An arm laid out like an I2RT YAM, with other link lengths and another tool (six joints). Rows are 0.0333 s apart.
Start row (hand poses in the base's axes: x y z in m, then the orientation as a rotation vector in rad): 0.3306, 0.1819, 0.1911, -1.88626, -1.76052, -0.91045
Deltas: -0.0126, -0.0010, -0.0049, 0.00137, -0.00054, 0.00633; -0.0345, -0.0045, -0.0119, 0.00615, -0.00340, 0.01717; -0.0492, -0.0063, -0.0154, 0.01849, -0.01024, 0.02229; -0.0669, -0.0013, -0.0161, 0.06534, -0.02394, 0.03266; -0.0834, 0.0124, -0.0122, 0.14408, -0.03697, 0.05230; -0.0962, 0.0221, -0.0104, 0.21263, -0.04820, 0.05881; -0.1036, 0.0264, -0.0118, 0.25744, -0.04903, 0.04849; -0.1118, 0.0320, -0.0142, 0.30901, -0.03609, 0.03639; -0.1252, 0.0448, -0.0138, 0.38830, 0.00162, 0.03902; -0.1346, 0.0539, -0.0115, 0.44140, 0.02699, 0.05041; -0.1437, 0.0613, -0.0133, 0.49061, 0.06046, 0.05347; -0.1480, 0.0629, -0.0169, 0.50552, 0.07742, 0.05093; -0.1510, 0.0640, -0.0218, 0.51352, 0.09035, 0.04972; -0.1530, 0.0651, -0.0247, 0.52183, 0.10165, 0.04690; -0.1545, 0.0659, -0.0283, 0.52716, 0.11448, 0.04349; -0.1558, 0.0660, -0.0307, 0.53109, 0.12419, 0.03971; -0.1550, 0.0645, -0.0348, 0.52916, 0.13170, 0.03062; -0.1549, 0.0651, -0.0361, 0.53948, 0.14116, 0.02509
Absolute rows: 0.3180, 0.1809, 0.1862, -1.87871, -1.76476, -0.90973; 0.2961, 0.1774, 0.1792, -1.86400, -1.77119, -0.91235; 0.2814, 0.1756, 0.1757, -1.84999, -1.76951, -0.92672; 0.2637, 0.1806, 0.1750, -1.80781, -1.74859, -0.97045; 0.2472, 0.1943, 0.1789, -1.73559, -1.70832, -1.02982; 0.2344, 0.2040, 0.1807, -1.68301, -1.66422, -1.08295; 0.2270, 0.2083, 0.1793, -1.66412, -1.62077, -1.11499; 0.2188, 0.2139, 0.1769, -1.64460, -1.56353, -1.13605; 0.2054, 0.2267, 0.1773, -1.59619, -1.48317, -1.14013; 0.1960, 0.2358, 0.1796, -1.55430, -1.43680, -1.13845; 0.1869, 0.2432, 0.1778, -1.52409, -1.38380, -1.12875; 0.1826, 0.2448, 0.1742, -1.51916, -1.36205, -1.11996; 0.1796, 0.2459, 0.1693, -1.51693, -1.34869, -1.11127; 0.1776, 0.2470, 0.1664, -1.51564, -1.33471, -1.10497; 0.1761, 0.2478, 0.1628, -1.51706, -1.32192, -1.09579; 0.1748, 0.2479, 0.1604, -1.51925, -1.31145, -1.08920; 0.1756, 0.2464, 0.1563, -1.52984, -1.30273, -1.08363; 0.1757, 0.2470, 0.1550, -1.52914, -1.28612, -1.08114
